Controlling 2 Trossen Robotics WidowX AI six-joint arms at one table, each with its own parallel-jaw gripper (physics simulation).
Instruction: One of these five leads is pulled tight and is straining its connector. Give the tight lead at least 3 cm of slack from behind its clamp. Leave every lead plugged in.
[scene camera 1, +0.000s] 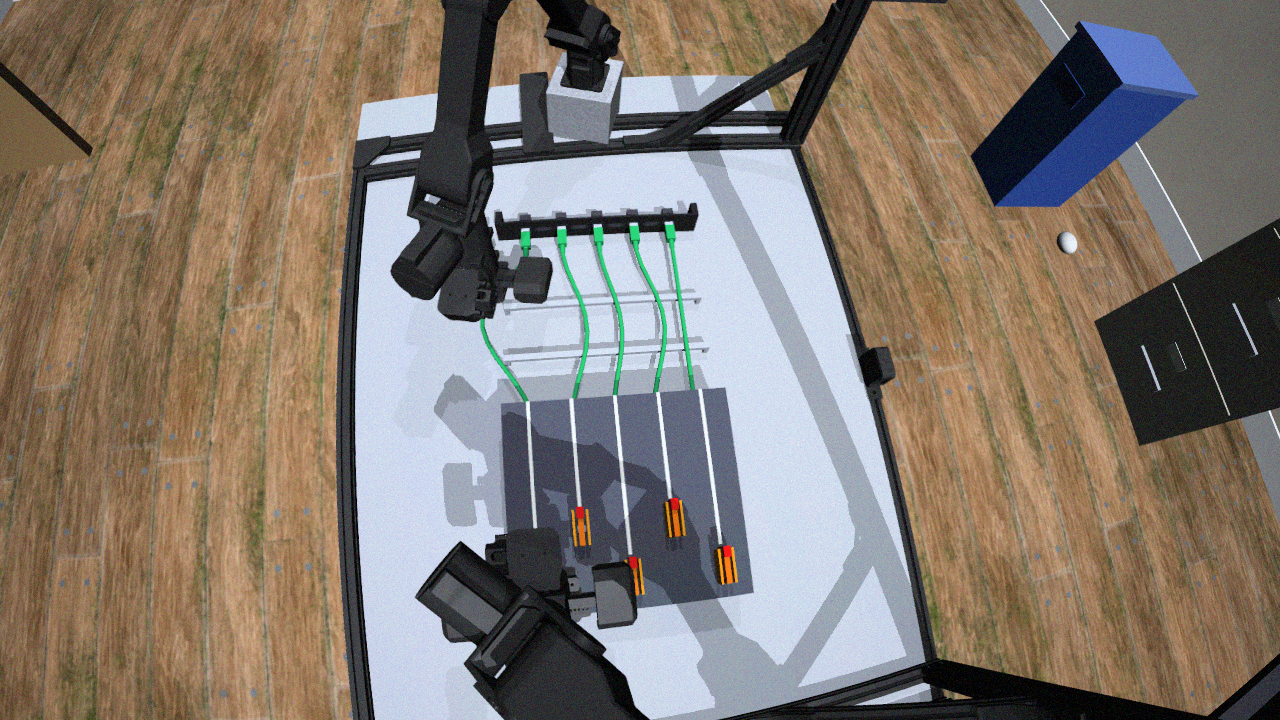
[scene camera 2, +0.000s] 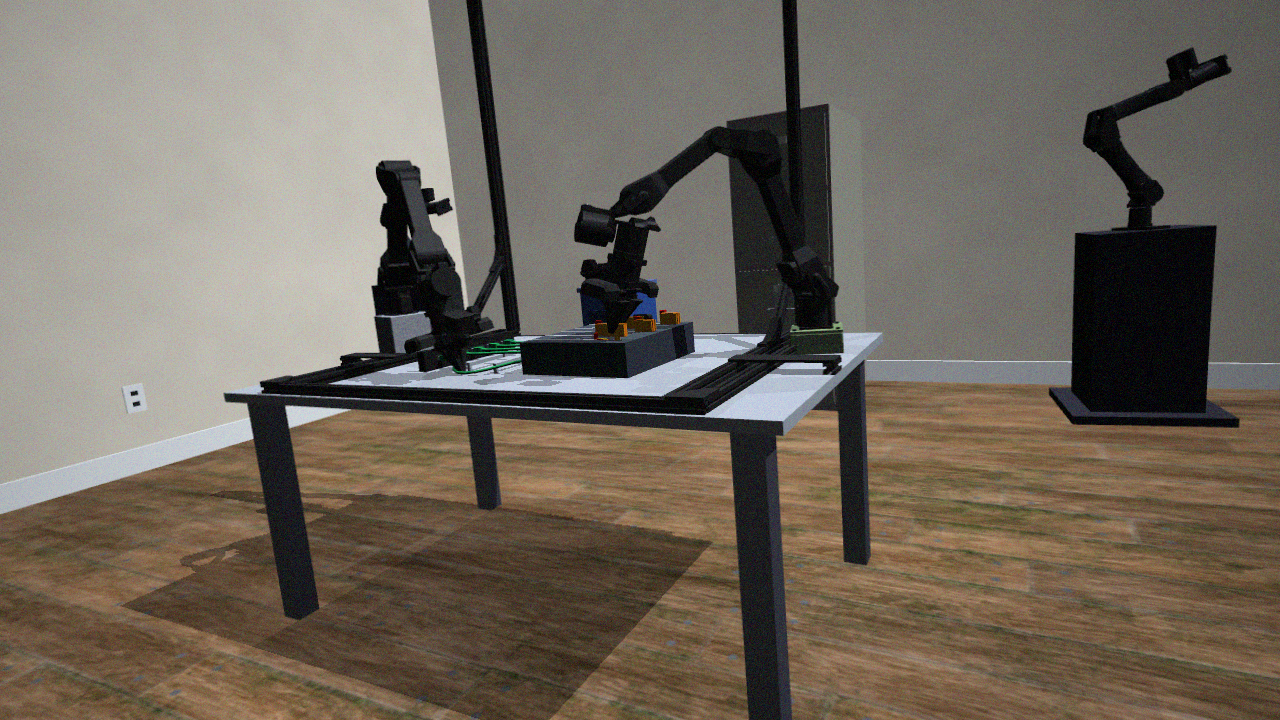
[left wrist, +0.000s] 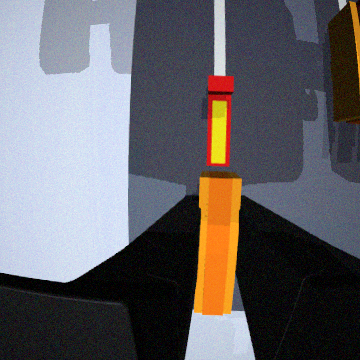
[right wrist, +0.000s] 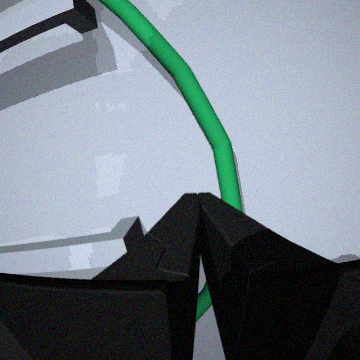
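Where they show: left gripper, fingertip midpoint: (scene camera 2: 612, 332) (left wrist: 213, 208); right gripper, fingertip midpoint: (scene camera 1: 491, 316) (scene camera 2: 463, 373) (right wrist: 196, 205); left arm's base, link origin: (scene camera 2: 816, 326); right arm's base, link origin: (scene camera 1: 585, 75) (scene camera 2: 401, 313).
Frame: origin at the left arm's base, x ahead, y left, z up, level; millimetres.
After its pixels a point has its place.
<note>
Five green leads run from a black connector bar (scene camera 1: 612, 223) @[x 790, y -77, z -18 mm] to a dark block (scene camera 1: 737, 465) @[x 404, y -81, z 19 mm] (scene camera 2: 587, 357) @[x 419, y 201, z -9 mm]. The rightmost lead (scene camera 1: 683, 315) @[x 620, y -114, z -20 mm] runs straight; the others curve. The leftmost lead (scene camera 1: 502, 365) @[x 642, y 137, z -29 mm] (right wrist: 193, 93) @[x 692, y 147, z -36 mm] bows out to the left. My left gripper (scene camera 1: 566, 579) (scene camera 2: 616, 325) @[x 371, y 182, z 33 mm] (left wrist: 213, 208) @[x 371, y 182, z 33 mm] is shut on an orange clamp (left wrist: 218, 243) @[x 365, y 183, z 50 mm], held just off a red and yellow base (left wrist: 218, 132) @[x 394, y 174, z 21 mm] at the block's near left corner. My right gripper (scene camera 1: 487, 310) @[x 723, y 131, z -45 mm] (scene camera 2: 447, 360) @[x 723, y 131, z -45 mm] (right wrist: 196, 205) @[x 723, y 131, z -45 mm] is shut, low over the table, with the leftmost lead passing beside and under its fingers.
Other orange clamps (scene camera 1: 580, 525) @[x 407, y 116, z 43 mm] (scene camera 1: 675, 516) @[x 377, y 15, z 43 mm] (scene camera 1: 726, 565) @[x 303, y -16, z 43 mm] sit on the block. Two thin rails (scene camera 1: 637, 295) @[x 670, y -68, z -26 mm] (scene camera 1: 602, 347) @[x 614, y 6, z -25 mm] cross over the leads between bar and block. A grey box (scene camera 1: 580, 107) @[x 969, y -91, z 47 mm] stands at the back. A black frame (scene camera 1: 347, 429) @[x 631, y 362, z -27 mm] rims the table.
</note>
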